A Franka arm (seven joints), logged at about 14 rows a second.
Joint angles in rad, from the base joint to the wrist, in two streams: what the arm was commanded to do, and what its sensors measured. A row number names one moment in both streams.
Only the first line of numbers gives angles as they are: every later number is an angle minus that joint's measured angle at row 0.
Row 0, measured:
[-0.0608 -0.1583 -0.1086 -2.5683 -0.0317 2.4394 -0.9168]
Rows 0 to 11, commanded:
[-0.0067 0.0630 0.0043 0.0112 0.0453 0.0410 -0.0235]
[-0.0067 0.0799 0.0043 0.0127 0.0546 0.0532 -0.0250]
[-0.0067 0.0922 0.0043 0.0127 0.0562 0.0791 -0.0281]
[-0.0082 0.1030 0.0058 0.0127 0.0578 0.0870 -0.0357]
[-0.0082 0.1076 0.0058 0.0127 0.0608 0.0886 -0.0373]
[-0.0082 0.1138 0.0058 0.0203 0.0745 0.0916 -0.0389]
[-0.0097 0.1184 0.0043 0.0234 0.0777 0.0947 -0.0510]
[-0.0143 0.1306 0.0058 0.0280 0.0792 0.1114 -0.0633]
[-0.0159 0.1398 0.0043 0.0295 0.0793 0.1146 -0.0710]
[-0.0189 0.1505 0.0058 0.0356 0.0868 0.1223 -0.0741]
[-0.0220 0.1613 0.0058 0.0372 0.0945 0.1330 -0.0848]
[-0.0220 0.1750 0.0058 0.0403 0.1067 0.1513 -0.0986]
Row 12, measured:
[-0.0070 0.1326 0.0000 0.0155 0.0703 0.1207 -0.0469]
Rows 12 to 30, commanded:
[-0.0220 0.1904 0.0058 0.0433 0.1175 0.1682 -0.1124]
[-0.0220 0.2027 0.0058 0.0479 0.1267 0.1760 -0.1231]
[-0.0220 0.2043 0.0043 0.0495 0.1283 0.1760 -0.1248]
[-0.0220 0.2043 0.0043 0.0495 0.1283 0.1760 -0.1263]
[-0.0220 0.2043 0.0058 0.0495 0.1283 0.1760 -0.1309]
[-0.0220 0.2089 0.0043 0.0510 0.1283 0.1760 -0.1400]
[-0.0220 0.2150 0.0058 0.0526 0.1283 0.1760 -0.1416]
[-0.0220 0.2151 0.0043 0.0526 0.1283 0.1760 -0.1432]
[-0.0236 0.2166 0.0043 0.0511 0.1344 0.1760 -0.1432]
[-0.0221 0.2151 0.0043 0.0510 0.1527 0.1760 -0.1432]
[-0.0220 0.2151 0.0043 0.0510 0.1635 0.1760 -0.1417]
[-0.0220 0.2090 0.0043 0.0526 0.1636 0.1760 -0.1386]
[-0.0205 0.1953 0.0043 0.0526 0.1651 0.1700 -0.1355]
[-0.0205 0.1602 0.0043 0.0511 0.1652 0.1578 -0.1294]
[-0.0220 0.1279 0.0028 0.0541 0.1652 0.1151 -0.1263]
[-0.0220 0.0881 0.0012 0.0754 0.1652 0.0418 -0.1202]
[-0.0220 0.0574 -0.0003 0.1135 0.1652 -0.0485 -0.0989]
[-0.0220 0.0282 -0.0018 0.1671 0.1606 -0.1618 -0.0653]
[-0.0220 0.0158 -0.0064 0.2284 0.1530 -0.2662 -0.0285]
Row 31, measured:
[-0.0128 0.0827 -0.0034 0.1401 0.1483 -0.0904 -0.0781]
